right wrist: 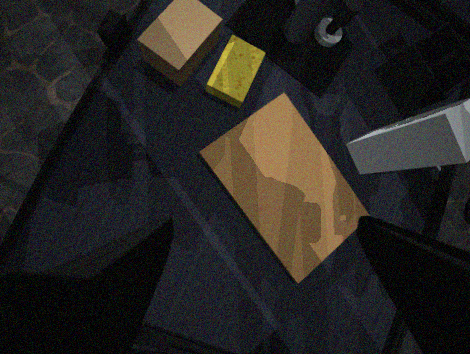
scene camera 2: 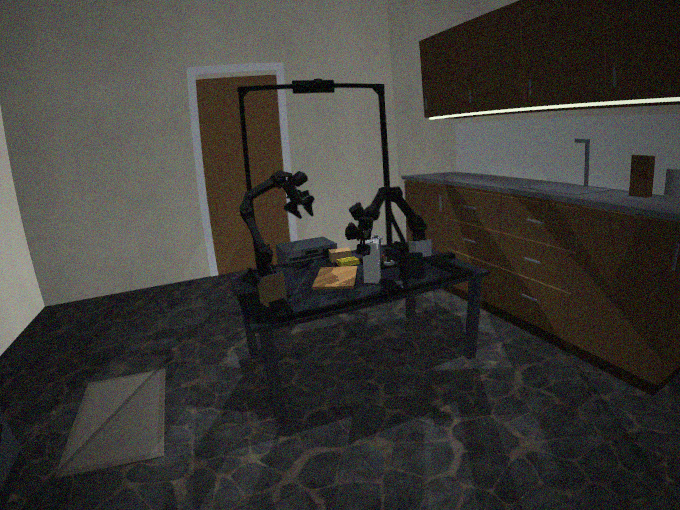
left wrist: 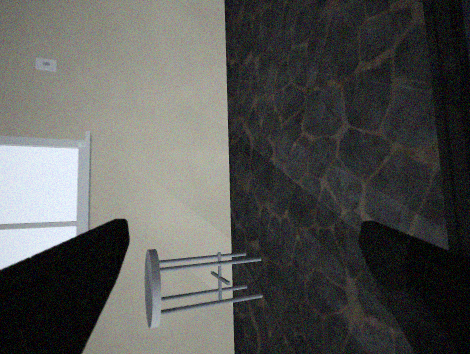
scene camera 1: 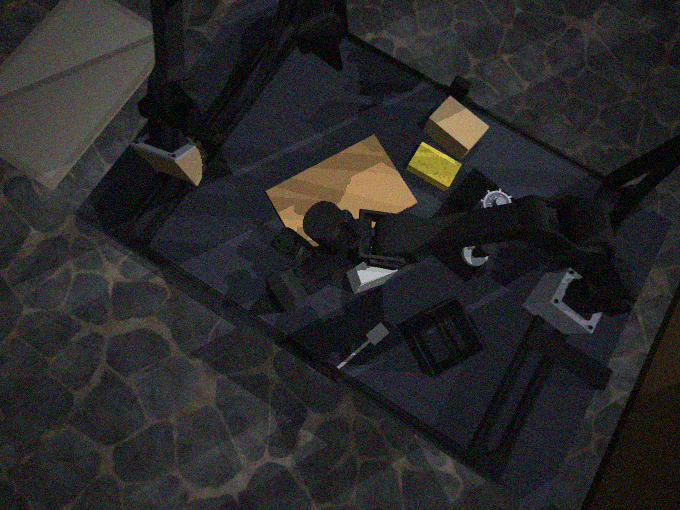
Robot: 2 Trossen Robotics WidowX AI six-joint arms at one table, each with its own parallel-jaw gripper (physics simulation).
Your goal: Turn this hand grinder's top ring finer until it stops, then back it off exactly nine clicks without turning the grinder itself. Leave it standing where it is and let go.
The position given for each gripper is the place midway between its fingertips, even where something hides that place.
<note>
The left gripper (scene camera 1: 261, 306) is open, with nothing in its grasp. Also in view: a white box (scene camera 1: 362, 277). The right gripper (scene camera 1: 342, 50) is open, with nothing in its grasp. An orange mat (scene camera 1: 362, 176), a black tray (scene camera 1: 441, 337) and a cardboard box (scene camera 1: 454, 127) rest on the table.
The black tray also shows in the right wrist view (right wrist: 423, 74). The orange mat is seen too in the right wrist view (right wrist: 272, 165) and in scene camera 2 (scene camera 2: 344, 277). The cardboard box is seen too in the right wrist view (right wrist: 175, 45). The left wrist view misses the black tray: it is out of frame. The left wrist view misses the orange mat: it is out of frame.
</note>
